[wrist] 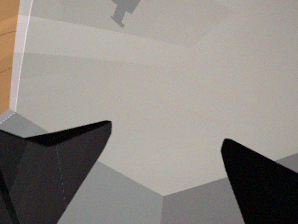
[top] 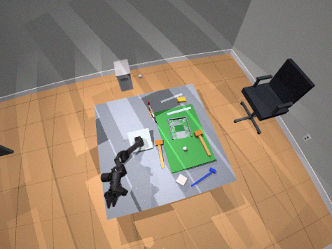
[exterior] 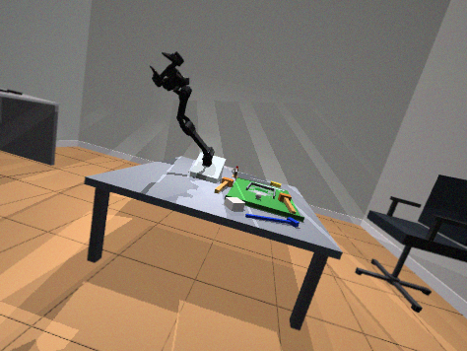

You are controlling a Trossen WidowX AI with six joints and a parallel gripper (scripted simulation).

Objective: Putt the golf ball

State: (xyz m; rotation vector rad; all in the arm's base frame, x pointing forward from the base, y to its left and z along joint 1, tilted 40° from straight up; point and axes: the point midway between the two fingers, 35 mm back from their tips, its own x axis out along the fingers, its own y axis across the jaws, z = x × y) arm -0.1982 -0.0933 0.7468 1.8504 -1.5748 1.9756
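Now: the red putter 43 cm ahead of my gripper tip, 90 cm to the left of it and 57 cm below it. From my gripper tip the other things lie so: green mat (70 cm ahead, 55 cm to the left, 63 cm below); white golf ball (66 cm ahead, 39 cm to the left, 60 cm below); white block (52 cm ahead, 10 cm to the left, 61 cm below).
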